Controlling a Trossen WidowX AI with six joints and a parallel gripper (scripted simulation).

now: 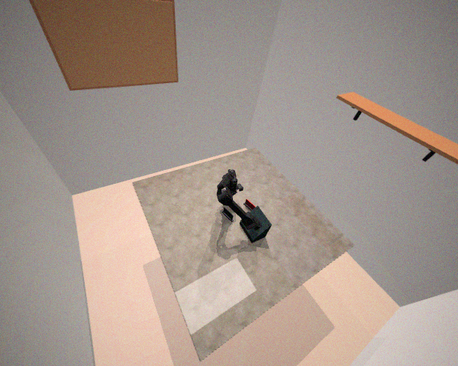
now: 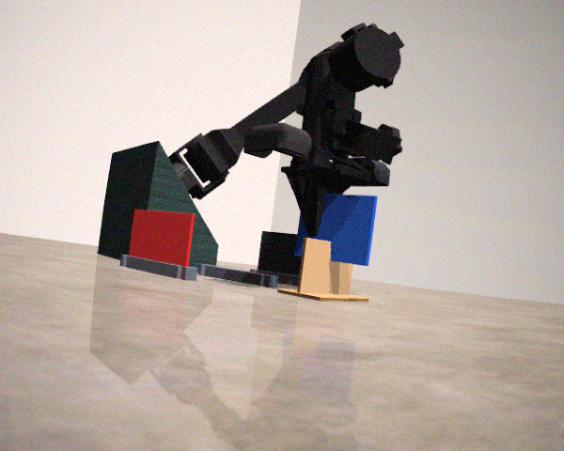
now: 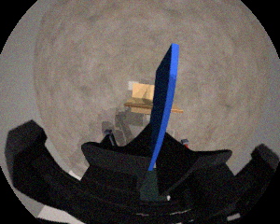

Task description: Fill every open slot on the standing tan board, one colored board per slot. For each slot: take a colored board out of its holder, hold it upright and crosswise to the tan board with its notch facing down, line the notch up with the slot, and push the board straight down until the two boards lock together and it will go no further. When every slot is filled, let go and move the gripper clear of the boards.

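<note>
My gripper tip is 2 cm short of the tan board and 4 cm above it. From my gripper tip the other things lie so: red board (12 cm behind, 12 cm to the right, 4 cm below); black board (12 cm behind, 8 cm to the left, 4 cm below); blue board (3 cm ahead).
</note>
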